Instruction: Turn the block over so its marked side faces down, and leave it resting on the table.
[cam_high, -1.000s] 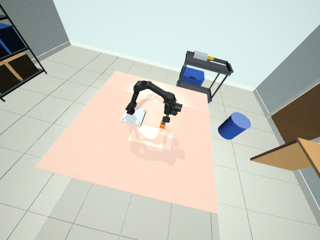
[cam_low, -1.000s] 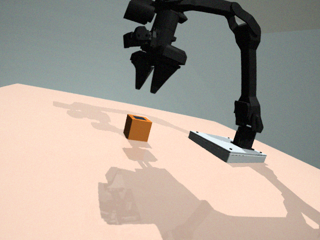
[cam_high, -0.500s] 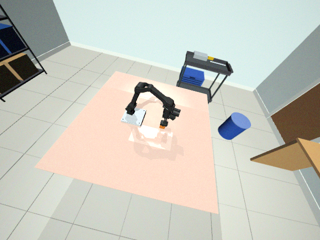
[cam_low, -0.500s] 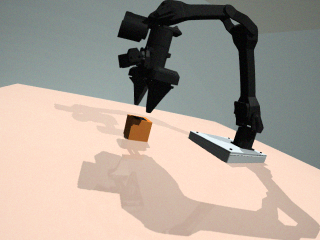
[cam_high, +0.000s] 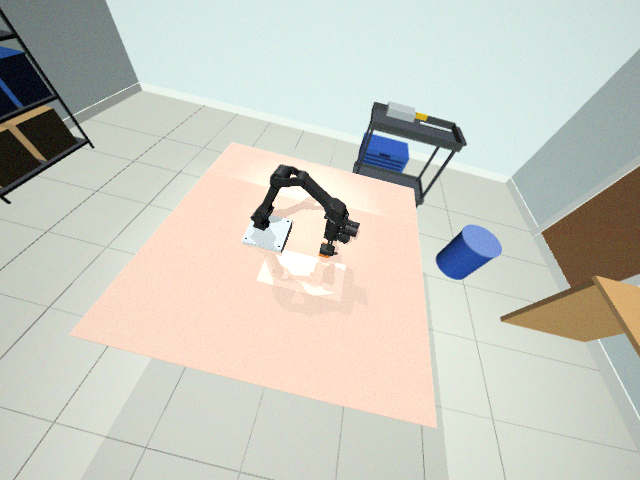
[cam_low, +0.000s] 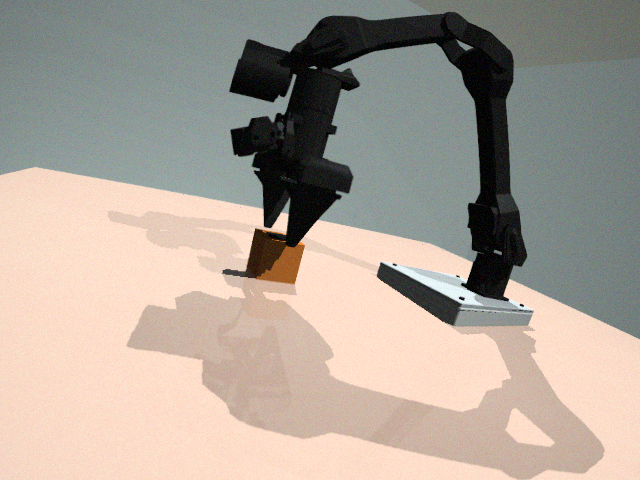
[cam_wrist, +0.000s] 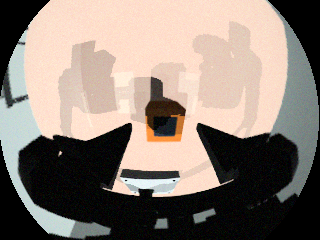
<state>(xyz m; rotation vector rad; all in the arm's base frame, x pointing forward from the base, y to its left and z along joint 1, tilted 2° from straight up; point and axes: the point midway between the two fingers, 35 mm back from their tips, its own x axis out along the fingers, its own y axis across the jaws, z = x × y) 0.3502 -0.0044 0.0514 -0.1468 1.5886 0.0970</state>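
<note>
The orange block is 10 mm below my gripper tip.
</note>
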